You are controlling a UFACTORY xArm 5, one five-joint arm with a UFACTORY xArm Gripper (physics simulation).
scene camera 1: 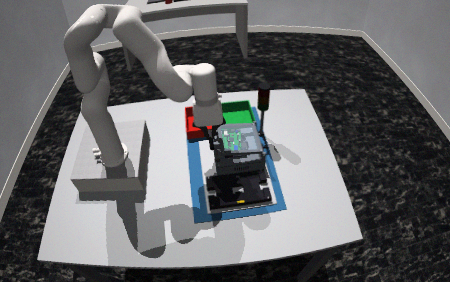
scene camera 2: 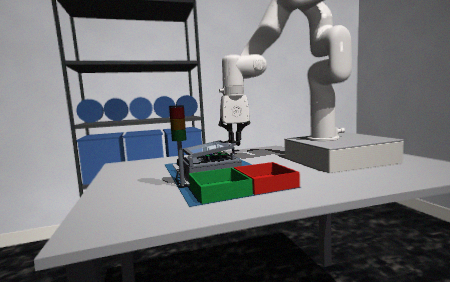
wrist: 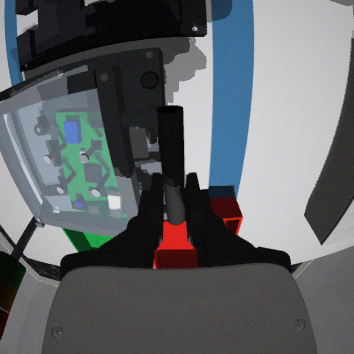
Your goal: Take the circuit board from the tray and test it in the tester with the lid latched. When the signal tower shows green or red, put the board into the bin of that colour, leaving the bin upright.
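Where they show: gripper, fingertip midpoint: [scene camera 1: 210, 136] [scene camera 2: 235, 142] [wrist: 173, 188]; arm's base at its link origin: [scene camera 1: 114, 155] [scene camera 2: 323, 138].
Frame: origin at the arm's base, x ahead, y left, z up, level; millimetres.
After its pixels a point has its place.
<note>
The green circuit board [scene camera 1: 232, 140] [scene camera 2: 212, 157] {x 489, y 19, z -19 mm} [wrist: 76, 172] lies in the grey tester [scene camera 1: 240, 163] {x 490, y -93, z -29 mm} [scene camera 2: 212, 165] {x 508, y 81, z -33 mm} [wrist: 132, 67] {x 424, y -78, z -27 mm}, under its clear lid [scene camera 1: 253, 134] {x 557, y 4, z 11 mm} [scene camera 2: 210, 147] {x 494, y 22, z 18 mm} [wrist: 30, 167] {x 528, y -14, z 14 mm}. The lid slants a little in scene camera 2. My gripper [scene camera 1: 212, 144] {x 395, y 7, z 25 mm} [scene camera 2: 235, 143] {x 395, y 7, z 25 mm} [wrist: 173, 188] {x 395, y 7, z 25 mm} points down at the tester's side. Its fingers are closed around the black latch lever [wrist: 171, 142] {x 394, y -33, z 32 mm}. The signal tower [scene camera 1: 263, 99] {x 607, y 71, z 123 mm} [scene camera 2: 178, 123] {x 615, y 115, z 117 mm} [wrist: 10, 274] {x 593, y 83, z 85 mm} shows dark lamps. The black tray [scene camera 1: 225, 201] {x 414, y -221, z -70 mm} [wrist: 150, 20] {x 411, y -129, z -69 mm} holds no board. The green bin [scene camera 1: 237, 113] {x 537, y 233, z -82 mm} [scene camera 2: 222, 190] {x 540, y 272, z -58 mm} and red bin [scene camera 1: 200, 135] {x 359, y 115, z -72 mm} [scene camera 2: 277, 181] {x 376, y 273, z -58 mm} stand upright.
A blue mat [scene camera 1: 196, 200] {x 313, y -192, z -86 mm} [scene camera 2: 194, 201] {x 610, y 244, z -85 mm} [wrist: 232, 100] {x 322, y -34, z -85 mm} lies under the tester and tray. The tower's thin pole [scene camera 1: 262, 122] {x 614, y 85, z -11 mm} [scene camera 2: 181, 162] {x 613, y 99, z -6 mm} rises beside the tester. The bins stand side by side behind it. The arm's block base [scene camera 1: 107, 185] {x -37, y -113, z -47 mm} [scene camera 2: 367, 155] {x -27, y 197, z -42 mm} is on the table.
</note>
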